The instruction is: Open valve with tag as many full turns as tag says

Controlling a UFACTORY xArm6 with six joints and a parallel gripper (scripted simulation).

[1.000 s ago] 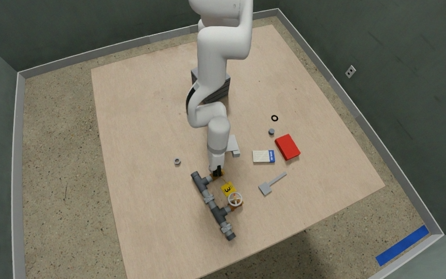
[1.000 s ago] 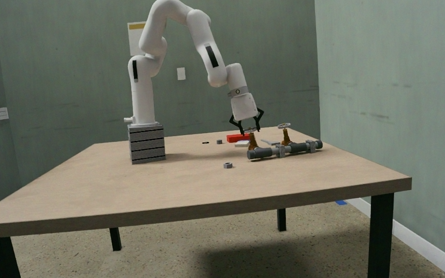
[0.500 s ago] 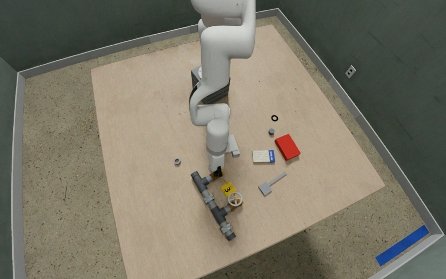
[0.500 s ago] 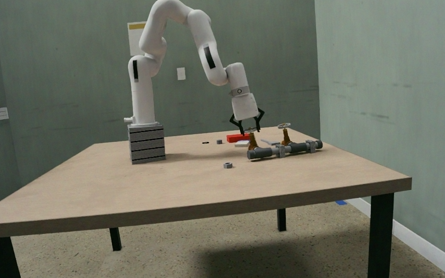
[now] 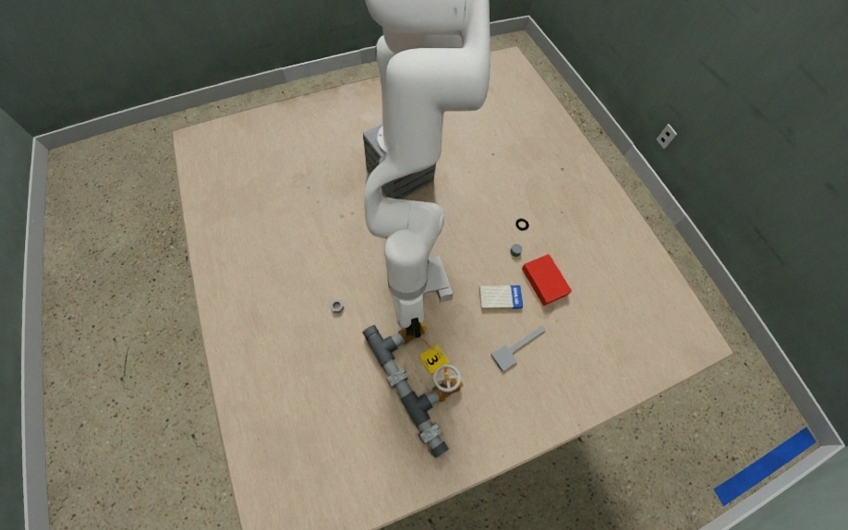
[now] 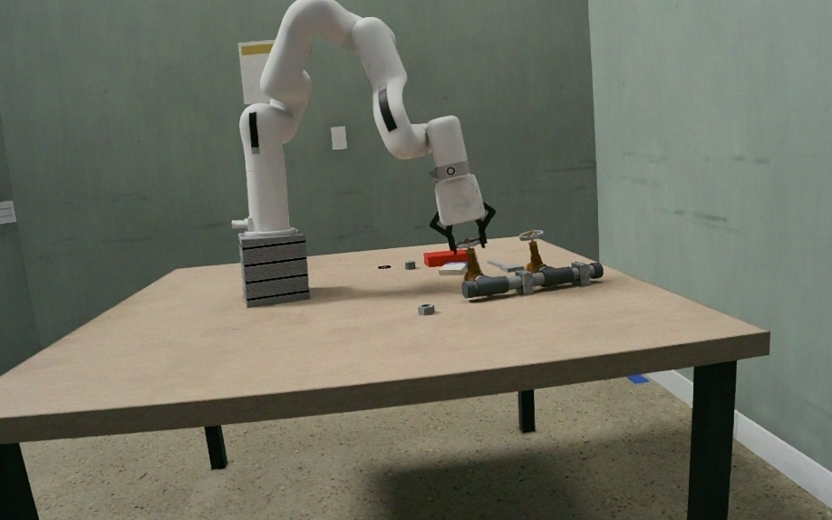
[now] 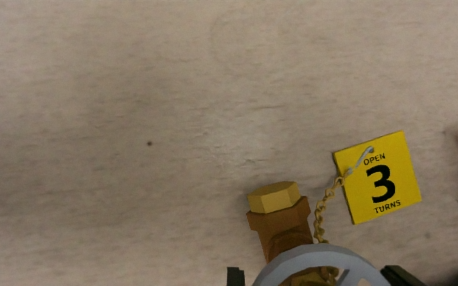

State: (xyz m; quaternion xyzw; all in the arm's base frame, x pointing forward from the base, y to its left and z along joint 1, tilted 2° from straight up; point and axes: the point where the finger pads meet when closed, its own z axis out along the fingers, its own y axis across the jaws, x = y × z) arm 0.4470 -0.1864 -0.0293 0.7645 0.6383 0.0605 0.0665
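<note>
My gripper is now 11 cm above the yellow tag, 9 cm short of it and 4 cm to the right of it. Also, from my hand: grey scraper (22 cm to the left, 16 cm ahead, 11 cm below); then white card (26 cm to the left, 10 cm below, 3 cm ahead); then red block (39 cm to the left, 10 cm below, 4 cm ahead).
</note>
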